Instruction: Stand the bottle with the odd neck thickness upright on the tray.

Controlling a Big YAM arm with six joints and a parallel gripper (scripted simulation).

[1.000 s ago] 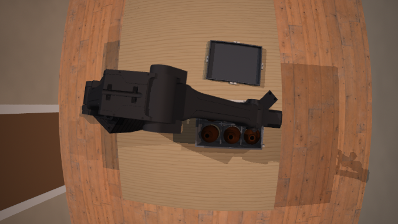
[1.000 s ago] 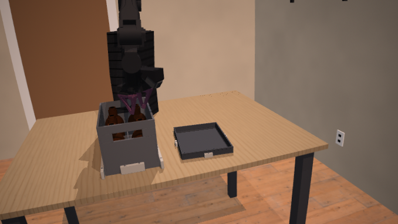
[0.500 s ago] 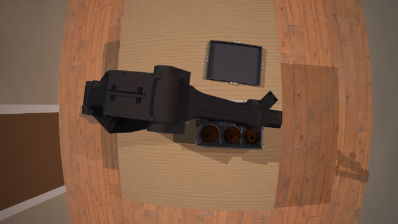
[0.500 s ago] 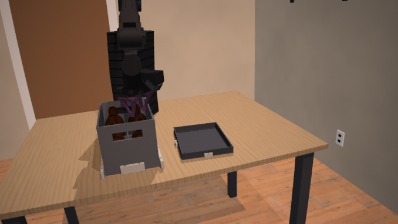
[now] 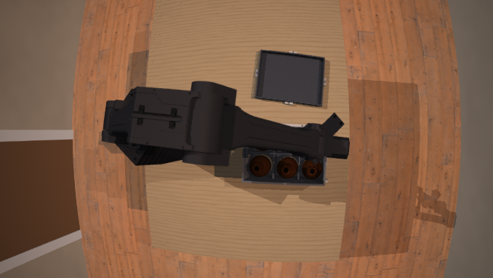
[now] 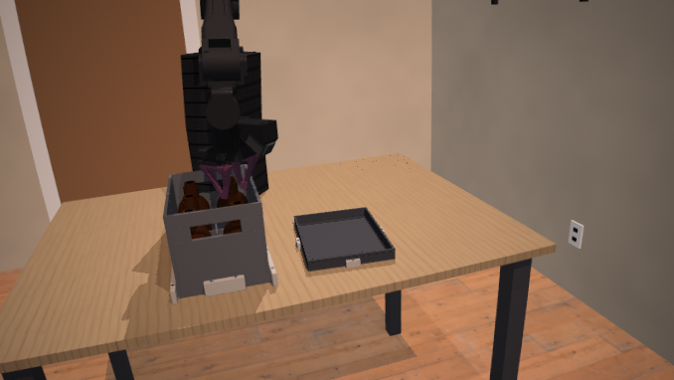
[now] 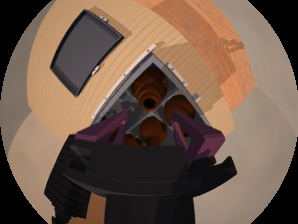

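My hand is 80 mm past the grey crate, 50 mm to the left of it and 110 mm above it. From my hand the other things lie so: dark tray 100 mm behind, 230 mm to the left, 180 mm below.
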